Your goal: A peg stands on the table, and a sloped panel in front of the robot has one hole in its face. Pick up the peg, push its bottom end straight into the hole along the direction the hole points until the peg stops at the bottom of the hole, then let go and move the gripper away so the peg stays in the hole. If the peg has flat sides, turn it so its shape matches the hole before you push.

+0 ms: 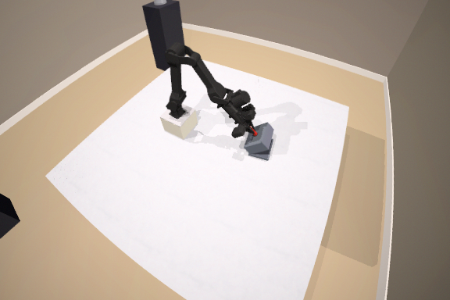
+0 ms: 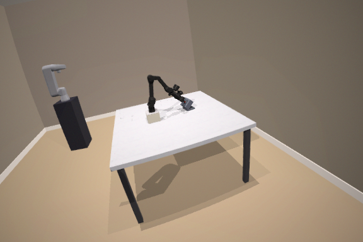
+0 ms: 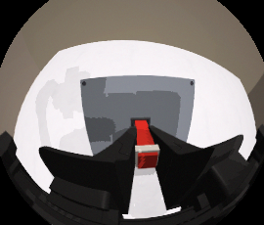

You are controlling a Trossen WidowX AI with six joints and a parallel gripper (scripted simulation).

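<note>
My gripper tip is now 40 mm above the grey panel, 30 mm short of it and 10 mm to the right of it. From my gripper tip the other things lie so: red peg 10 mm behind, 10 mm above.
</note>
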